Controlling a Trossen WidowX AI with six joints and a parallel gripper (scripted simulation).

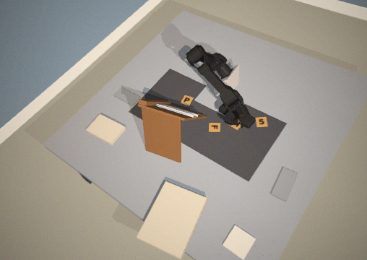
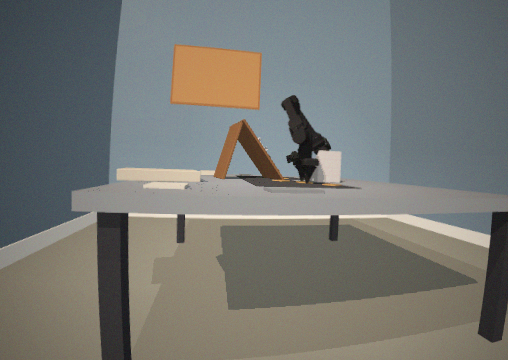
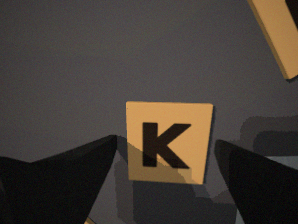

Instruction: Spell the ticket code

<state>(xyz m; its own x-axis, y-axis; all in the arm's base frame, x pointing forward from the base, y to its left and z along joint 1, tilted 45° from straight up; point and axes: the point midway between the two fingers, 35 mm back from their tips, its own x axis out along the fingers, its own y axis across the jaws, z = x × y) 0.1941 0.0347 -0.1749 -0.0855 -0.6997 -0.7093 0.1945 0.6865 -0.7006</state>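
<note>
Now: the k tile right at my gripper tip. From my gripper tip the other things lie so: white ticket 22 cm to the right, 9 cm ahead, 8 cm above; f tile 9 cm to the right, 7 cm ahead; dark mat 17 cm to the right.
</note>
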